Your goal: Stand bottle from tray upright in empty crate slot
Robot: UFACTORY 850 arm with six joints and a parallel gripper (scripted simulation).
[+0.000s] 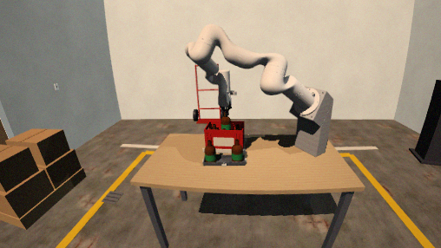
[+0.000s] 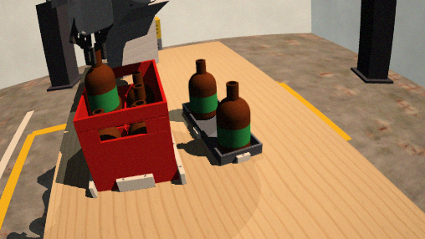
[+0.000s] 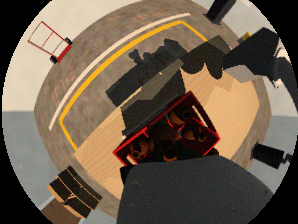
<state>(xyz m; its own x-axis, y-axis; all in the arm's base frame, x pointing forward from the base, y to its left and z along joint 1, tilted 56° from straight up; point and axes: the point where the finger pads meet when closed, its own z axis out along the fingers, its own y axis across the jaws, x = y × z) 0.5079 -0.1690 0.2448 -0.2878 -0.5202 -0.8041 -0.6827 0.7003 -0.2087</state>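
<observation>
Now: hand 10 mm past the red crate, 40 mm to the right of it and 170 mm above it. From my hand the other things lie so: tray: 90 mm behind, 250 mm to the left, 250 mm below.
</observation>
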